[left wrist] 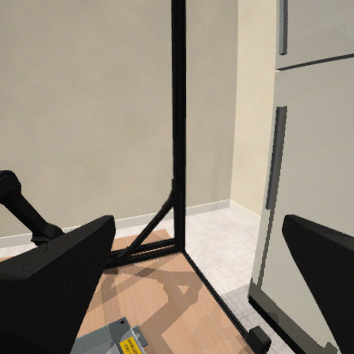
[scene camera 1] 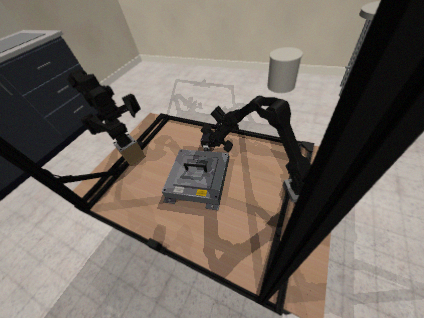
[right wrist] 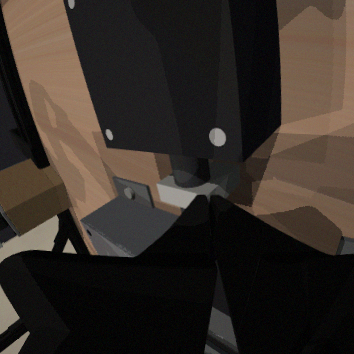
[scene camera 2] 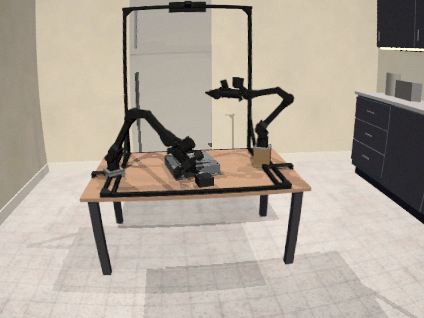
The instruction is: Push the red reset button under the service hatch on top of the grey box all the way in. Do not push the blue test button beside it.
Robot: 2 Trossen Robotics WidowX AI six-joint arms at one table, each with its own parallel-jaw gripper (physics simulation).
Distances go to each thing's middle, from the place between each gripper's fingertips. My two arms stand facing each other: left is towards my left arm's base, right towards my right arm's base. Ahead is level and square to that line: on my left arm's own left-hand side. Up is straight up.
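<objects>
My right hand is 10 mm to the left of the grey box [scene camera 1: 171, 192] and 130 mm past it, and it is also 10 mm above it. Going by its middle, the box is nearer to my right hand than to my left hand.
Counted from my left hand, I find the box 13 cm to the right, 18 cm ahead and 41 cm below.
</objects>
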